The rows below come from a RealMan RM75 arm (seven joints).
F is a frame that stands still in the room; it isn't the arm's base.
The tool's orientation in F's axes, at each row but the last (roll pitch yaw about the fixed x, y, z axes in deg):
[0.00 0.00 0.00]
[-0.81 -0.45 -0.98]
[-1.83 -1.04 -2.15]
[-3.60 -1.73 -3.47]
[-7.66 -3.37 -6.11]
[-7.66 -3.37 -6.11]
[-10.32 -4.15 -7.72]
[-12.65 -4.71 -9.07]
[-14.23 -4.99 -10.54]
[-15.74 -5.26 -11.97]
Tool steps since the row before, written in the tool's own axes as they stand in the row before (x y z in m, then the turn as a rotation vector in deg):
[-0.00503 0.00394 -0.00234 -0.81 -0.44 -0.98]
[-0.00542 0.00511 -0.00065 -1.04 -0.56 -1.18]
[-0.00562 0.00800 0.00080 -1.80 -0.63 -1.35]
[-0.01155 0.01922 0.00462 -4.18 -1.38 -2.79]
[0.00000 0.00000 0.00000 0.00 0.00 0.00]
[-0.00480 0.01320 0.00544 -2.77 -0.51 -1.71]
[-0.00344 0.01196 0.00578 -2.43 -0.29 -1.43]
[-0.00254 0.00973 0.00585 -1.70 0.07 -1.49]
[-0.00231 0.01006 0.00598 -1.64 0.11 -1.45]
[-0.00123 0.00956 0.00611 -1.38 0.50 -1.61]
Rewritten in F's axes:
[-0.00503 0.00394 -0.00234 -0.81 -0.44 -0.98]
[-0.00533 0.00519 -0.00076 -1.04 -0.56 -1.18]
[-0.00532 0.00823 0.00044 -1.80 -0.61 -1.36]
[-0.01045 0.02014 0.00305 -4.18 -1.30 -2.82]
[0.00000 0.00000 0.00000 0.00 0.00 0.00]
[-0.00351 0.01426 0.00334 -2.73 -0.45 -1.79]
[-0.00193 0.01318 0.00329 -2.38 -0.22 -1.53]
[-0.00109 0.01109 0.00336 -1.59 -0.01 -1.60]
[-0.00049 0.01151 0.00311 -1.53 0.03 -1.57]
[0.00076 0.01094 0.00316 -1.18 0.30 -1.80]

